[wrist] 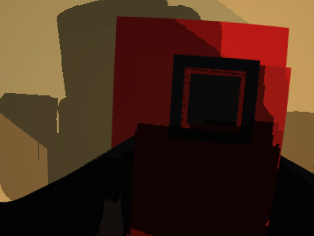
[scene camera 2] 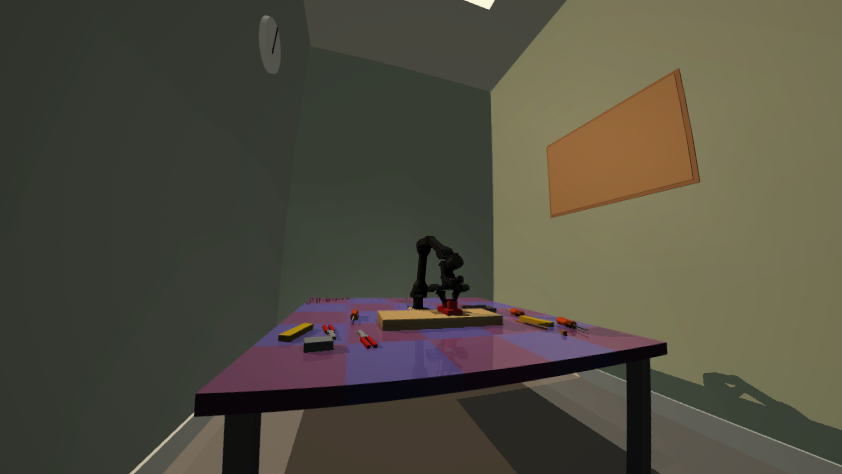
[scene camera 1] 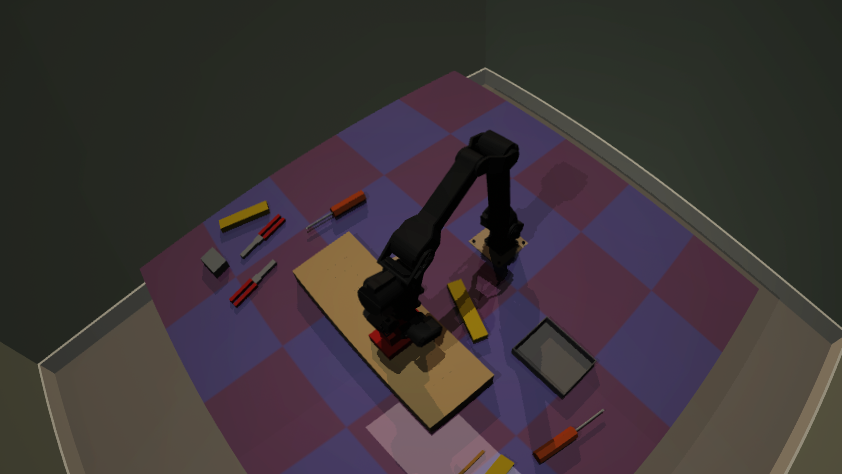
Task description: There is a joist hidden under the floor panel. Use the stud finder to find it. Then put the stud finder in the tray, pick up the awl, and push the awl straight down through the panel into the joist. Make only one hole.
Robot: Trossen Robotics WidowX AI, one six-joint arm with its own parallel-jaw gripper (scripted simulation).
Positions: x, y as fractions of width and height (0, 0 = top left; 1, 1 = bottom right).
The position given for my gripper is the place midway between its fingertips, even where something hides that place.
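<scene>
My own gripper (wrist: 0.62, 0.63) is visible to me here. I can also see a grey tray (scene camera 1: 0.66, 0.75).
</scene>
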